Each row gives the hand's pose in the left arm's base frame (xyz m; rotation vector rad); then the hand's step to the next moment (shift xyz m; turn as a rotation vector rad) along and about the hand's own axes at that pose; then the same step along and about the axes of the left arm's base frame.
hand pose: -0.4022 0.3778 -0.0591 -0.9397 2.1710 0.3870
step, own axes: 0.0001 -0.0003 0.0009 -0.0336 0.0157 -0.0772
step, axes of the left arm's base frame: 0.0006 0.0002 -0.0007 -0.0345 -0.0123 0.0774
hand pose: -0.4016 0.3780 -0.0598 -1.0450 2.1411 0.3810
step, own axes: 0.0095 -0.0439 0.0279 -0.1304 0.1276 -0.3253
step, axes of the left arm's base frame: 0.0433 -0.0181 -0.0244 -0.1979 -0.0194 0.3155
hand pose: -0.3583 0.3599 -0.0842 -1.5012 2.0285 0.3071
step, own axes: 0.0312 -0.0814 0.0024 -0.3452 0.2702 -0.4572
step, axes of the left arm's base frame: 0.0704 -0.0509 -0.0072 -0.3319 0.1316 0.5232
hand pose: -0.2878 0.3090 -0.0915 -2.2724 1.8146 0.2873
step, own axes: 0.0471 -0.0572 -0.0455 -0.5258 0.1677 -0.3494
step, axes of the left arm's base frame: 0.0668 -0.0449 0.0328 -0.2732 0.3533 0.4767
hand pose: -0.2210 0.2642 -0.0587 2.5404 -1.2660 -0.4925
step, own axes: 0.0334 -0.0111 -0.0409 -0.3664 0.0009 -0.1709
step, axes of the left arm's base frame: 0.0435 -0.0172 0.0269 -0.1368 0.3084 0.2227
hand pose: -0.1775 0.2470 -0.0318 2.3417 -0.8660 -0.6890
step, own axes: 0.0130 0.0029 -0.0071 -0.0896 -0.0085 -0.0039
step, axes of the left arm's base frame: 0.0118 -0.0088 0.0035 -0.0533 0.0693 0.0216
